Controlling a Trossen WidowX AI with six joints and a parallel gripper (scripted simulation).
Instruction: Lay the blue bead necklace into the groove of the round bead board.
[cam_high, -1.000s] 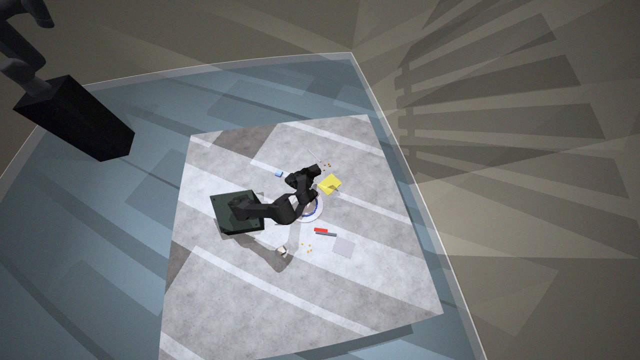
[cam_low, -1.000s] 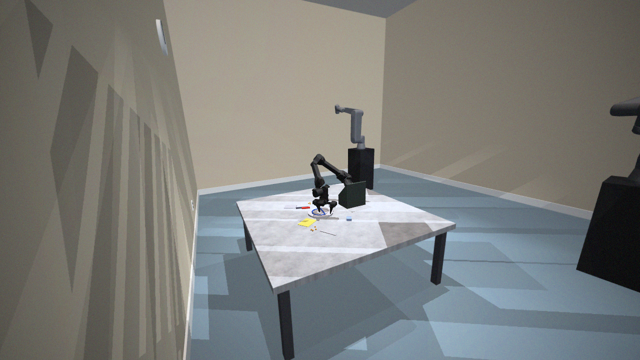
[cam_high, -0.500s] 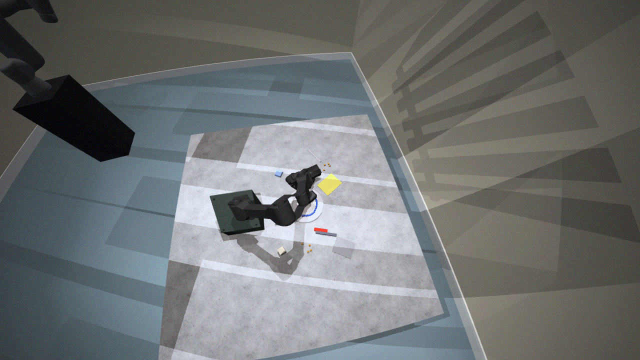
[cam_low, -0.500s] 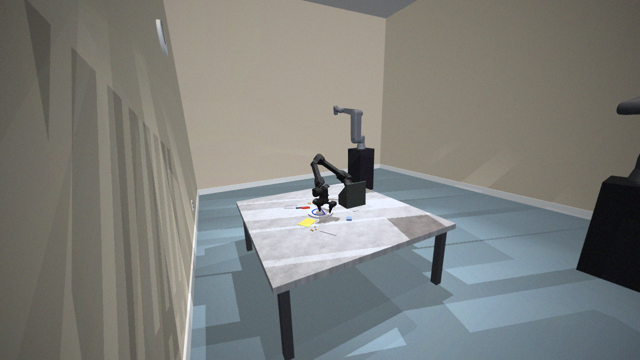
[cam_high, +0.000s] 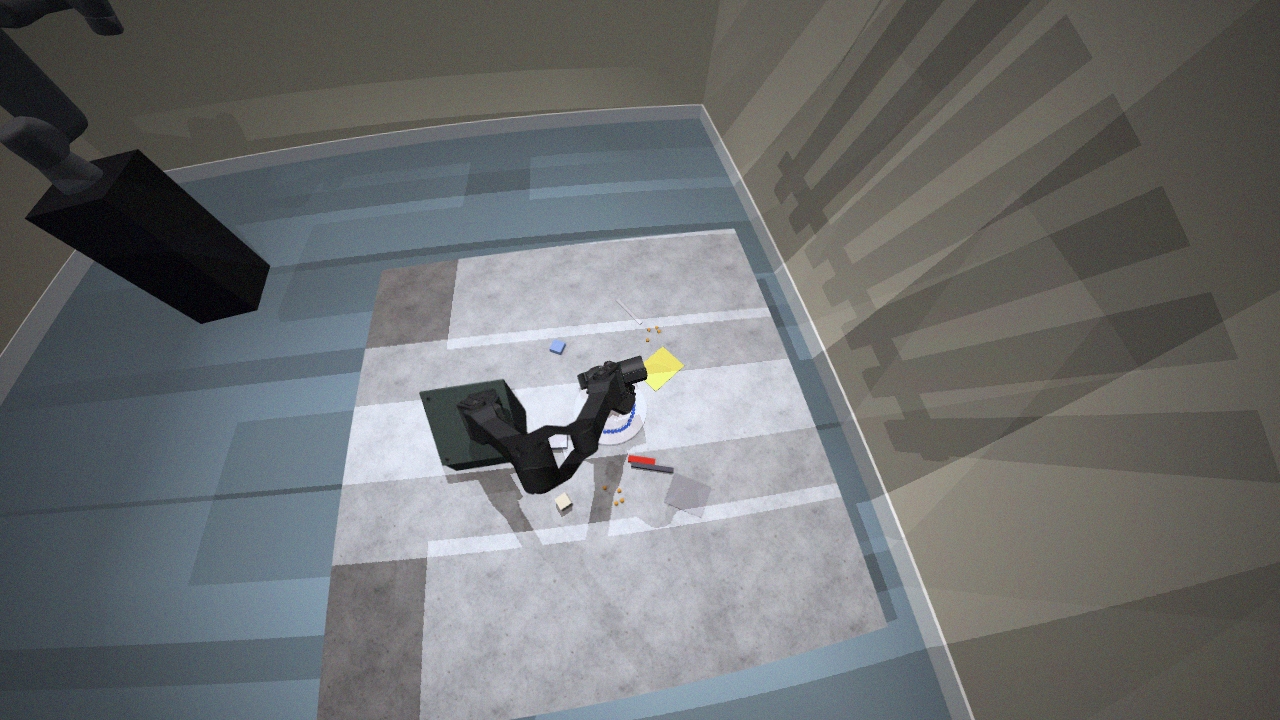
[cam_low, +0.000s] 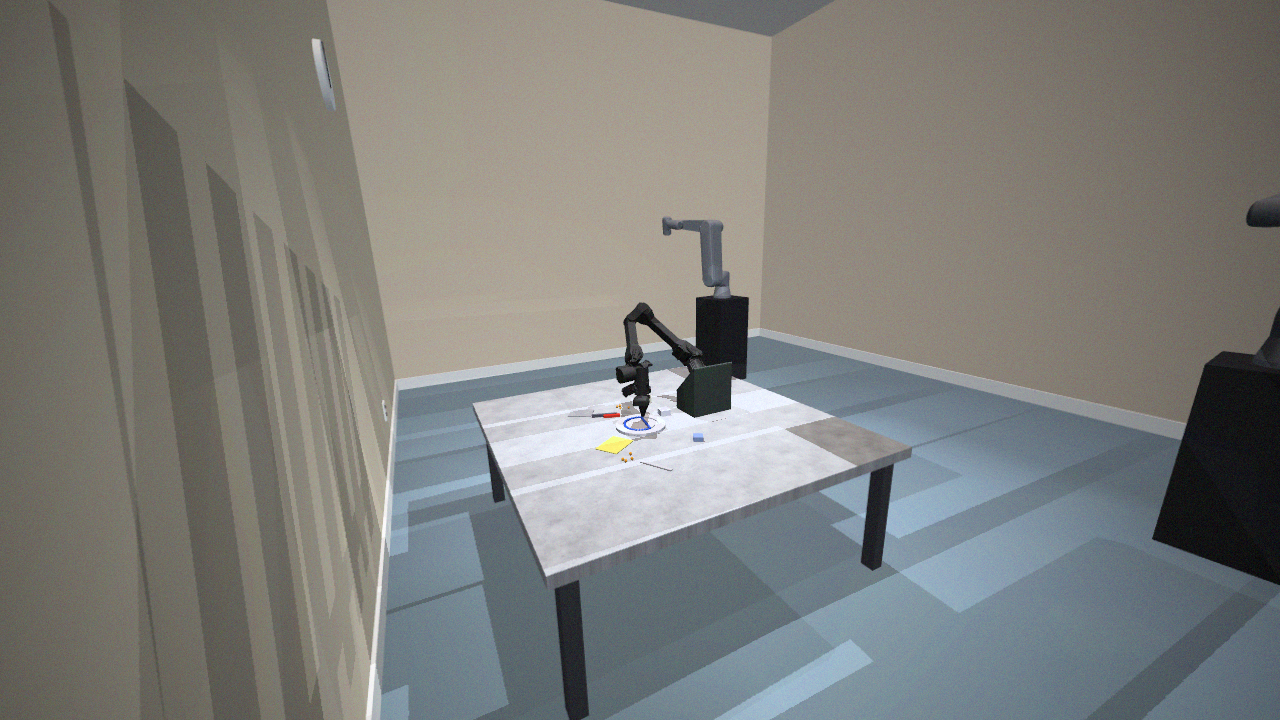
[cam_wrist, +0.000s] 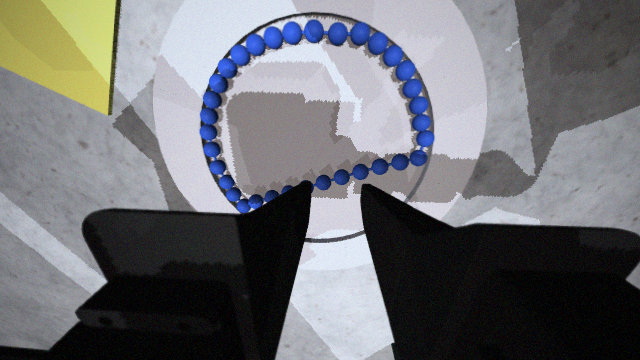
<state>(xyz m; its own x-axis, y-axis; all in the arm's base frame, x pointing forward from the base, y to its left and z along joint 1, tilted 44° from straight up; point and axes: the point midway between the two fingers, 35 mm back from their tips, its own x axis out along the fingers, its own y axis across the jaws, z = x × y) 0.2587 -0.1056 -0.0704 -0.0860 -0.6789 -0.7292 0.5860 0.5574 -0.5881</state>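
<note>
The round white bead board lies 20 mm ahead of my gripper tip and 30 mm below it. Also, from my gripper tip: blue block 90 mm behind, 240 mm to the left, 30 mm below; then yellow sheet 190 mm ahead, 90 mm to the left, 40 mm below; then grey tool 70 mm ahead, 170 mm to the right, 40 mm below.
</note>
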